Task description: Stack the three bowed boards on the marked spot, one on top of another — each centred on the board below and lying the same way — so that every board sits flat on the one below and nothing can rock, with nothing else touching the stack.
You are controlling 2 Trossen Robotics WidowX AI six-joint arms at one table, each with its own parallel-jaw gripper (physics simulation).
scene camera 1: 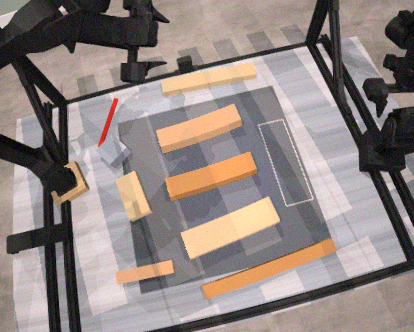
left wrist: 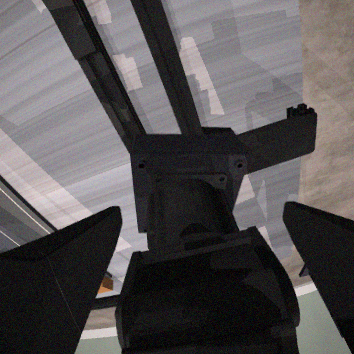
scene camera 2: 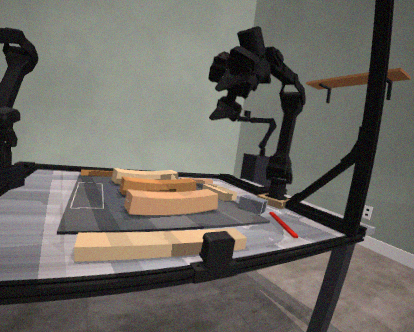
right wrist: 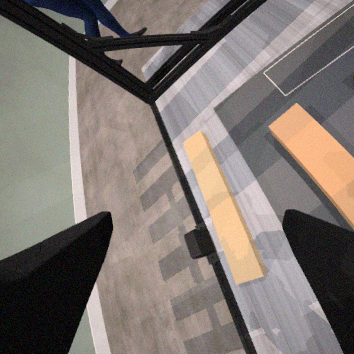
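Where they show: left gripper, fingertip midpoint: (left wrist: 202, 212); right gripper, fingertip midpoint: (scene camera 1: 167, 42) (scene camera 2: 213, 105) (right wrist: 198, 219); left arm's base, link origin: (scene camera 1: 386, 148) (left wrist: 187, 199); right arm's base, link origin: (scene camera 1: 64, 182) (scene camera 2: 275, 197).
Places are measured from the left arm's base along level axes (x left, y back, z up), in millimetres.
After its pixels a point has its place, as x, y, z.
Observation:
Three bowed boards lie apart and roughly parallel on the dark mat (scene camera 1: 142, 280) {418, -587, -51}: a salmon one (scene camera 1: 200, 129) {1, -503, -9} (scene camera 2: 170, 203) {-42, -503, -22} (right wrist: 320, 160) {-27, -489, -8}, an orange one (scene camera 1: 212, 176) {134, -448, -8} (scene camera 2: 160, 185) {104, -458, -15} and a pale yellow one (scene camera 1: 230, 227) {258, -385, -9} (scene camera 2: 145, 174) {222, -387, -10}. In scene camera 2 their ends curve upward. The marked spot, a white outline (scene camera 1: 272, 165) {67, -293, -51} (scene camera 2: 103, 196) {37, -307, -51} (right wrist: 274, 84) {-68, -312, -51}, holds no board. My right gripper (scene camera 1: 166, 42) {-90, -571, 216} (right wrist: 198, 219) {-90, -571, 216} is open and empty, high near the table's back edge in scene camera 1. My left gripper (left wrist: 202, 212) {-57, -6, 69} is open and empty, at the far right in scene camera 1.
A pale straight board (scene camera 1: 209, 79) {-191, -509, -33} (scene camera 2: 125, 245) {-248, -451, -33} (right wrist: 222, 210) {-191, -539, -33} lies outside the mat. A long orange strip (scene camera 1: 270, 268) {339, -278, -33}, a small salmon strip (scene camera 1: 145, 272) {396, -579, -36}, a pale block (scene camera 1: 133, 196) {212, -652, -24}, a grey block (scene camera 1: 114, 152) {97, -737, -16} and a red stick (scene camera 1: 108, 121) {-18, -806, -51} lie around. Black frame posts border the table.

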